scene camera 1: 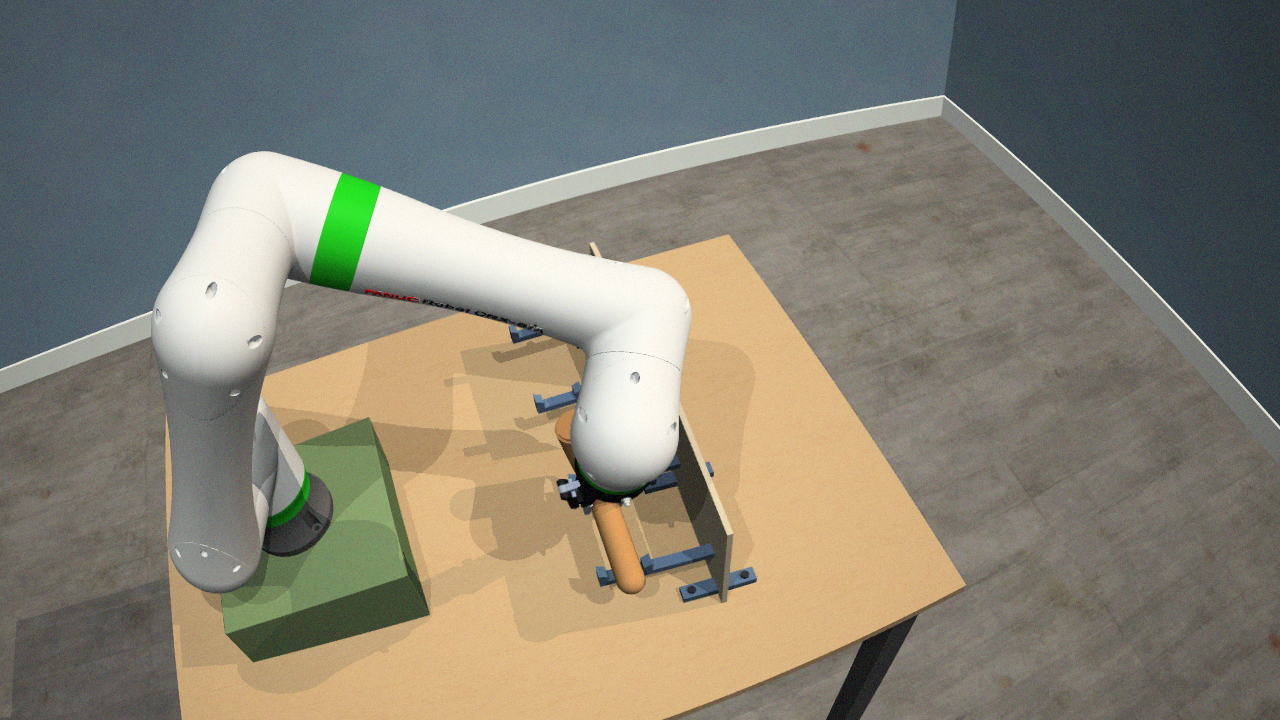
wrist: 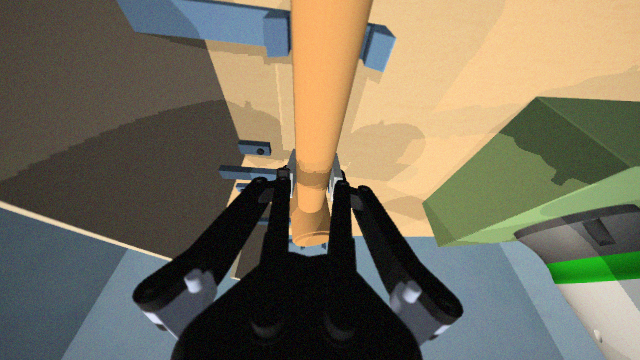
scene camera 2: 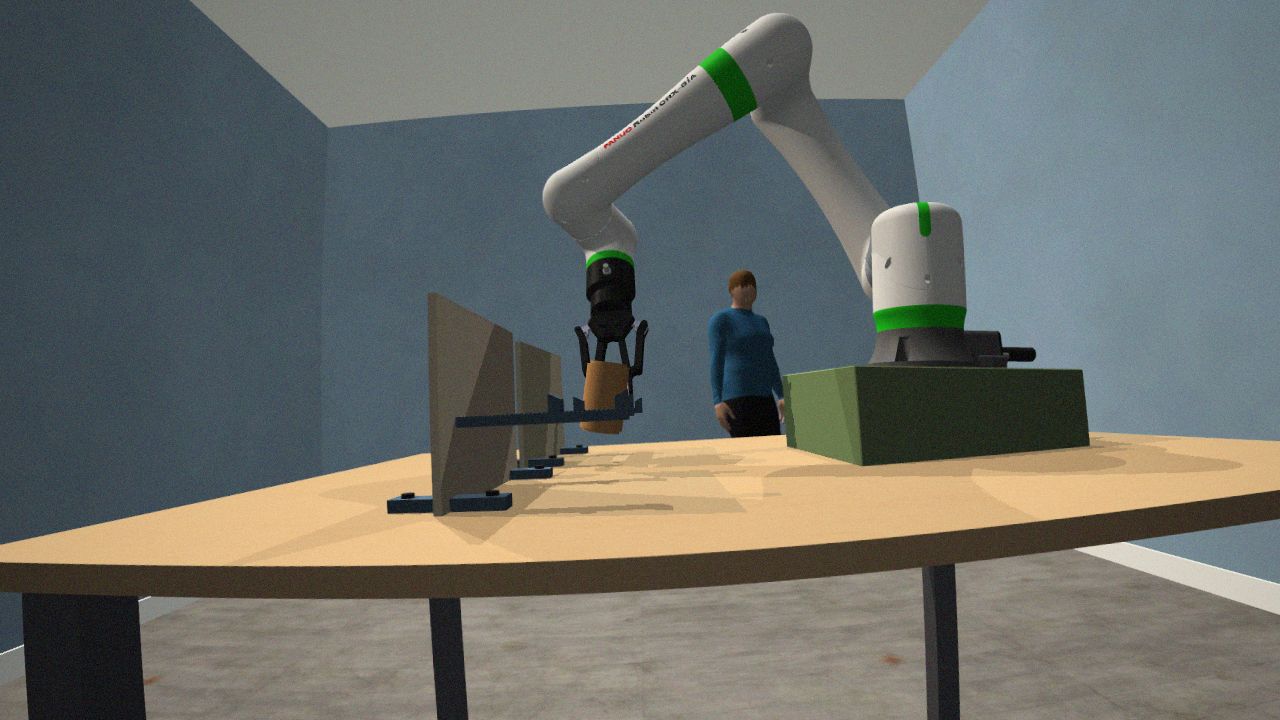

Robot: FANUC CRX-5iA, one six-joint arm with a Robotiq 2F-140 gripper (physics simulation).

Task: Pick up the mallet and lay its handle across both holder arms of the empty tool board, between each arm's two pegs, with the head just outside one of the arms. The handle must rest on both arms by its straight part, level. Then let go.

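Note:
The orange mallet is in my gripper, which is shut on its handle near the head. The handle runs along the tool board. In the wrist view it passes between the two pegs of the blue holder arm farthest from the head. The other holder arm runs in beside my fingers; its pegs are hidden. The head lies beyond that arm, leaning slightly. I cannot tell whether the handle touches either arm.
Another board stands in line with this one; its blue arms reach out near the head. The green base block carries the robot. A person stands beyond the table.

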